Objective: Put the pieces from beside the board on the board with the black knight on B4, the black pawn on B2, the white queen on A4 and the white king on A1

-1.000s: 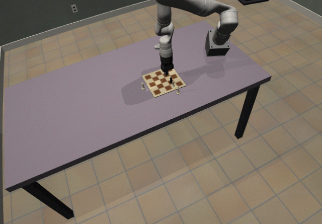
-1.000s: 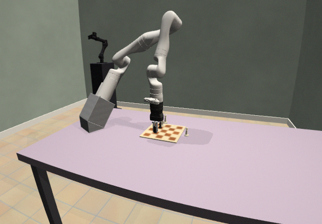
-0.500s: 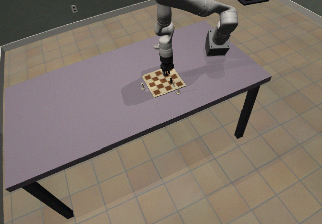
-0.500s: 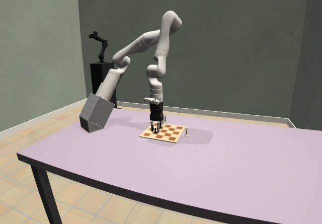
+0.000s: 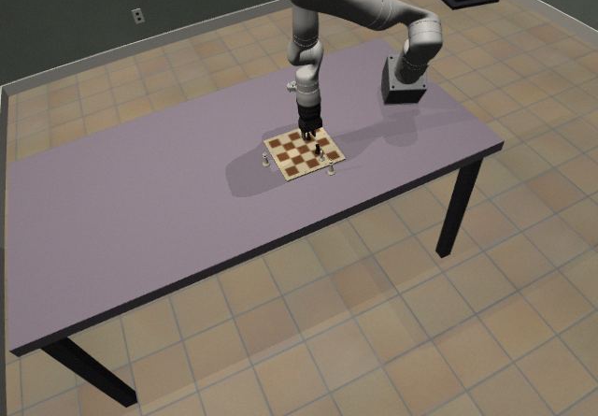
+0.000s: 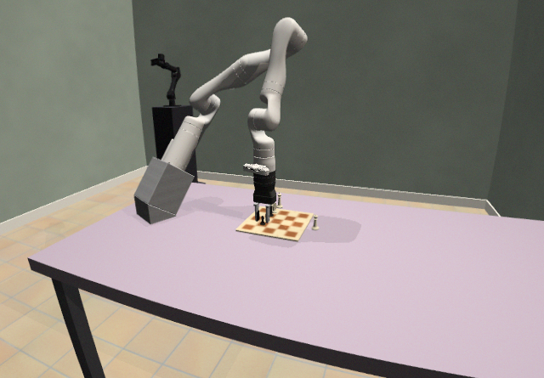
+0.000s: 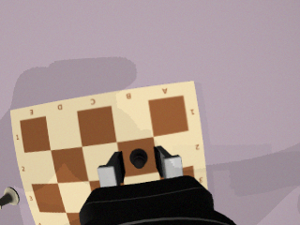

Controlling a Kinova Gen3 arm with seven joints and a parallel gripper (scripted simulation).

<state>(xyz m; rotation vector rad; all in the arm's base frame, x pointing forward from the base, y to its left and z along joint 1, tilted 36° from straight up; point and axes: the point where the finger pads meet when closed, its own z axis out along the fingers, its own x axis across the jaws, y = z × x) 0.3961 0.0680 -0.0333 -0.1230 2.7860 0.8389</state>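
My gripper is now 2 cm above the black pawn. From my hand the other things lie so: chessboard: 3 cm ahead, 4 cm to the left, 3 cm below; black knight: 1 cm behind, 7 cm to the left, 1 cm below.
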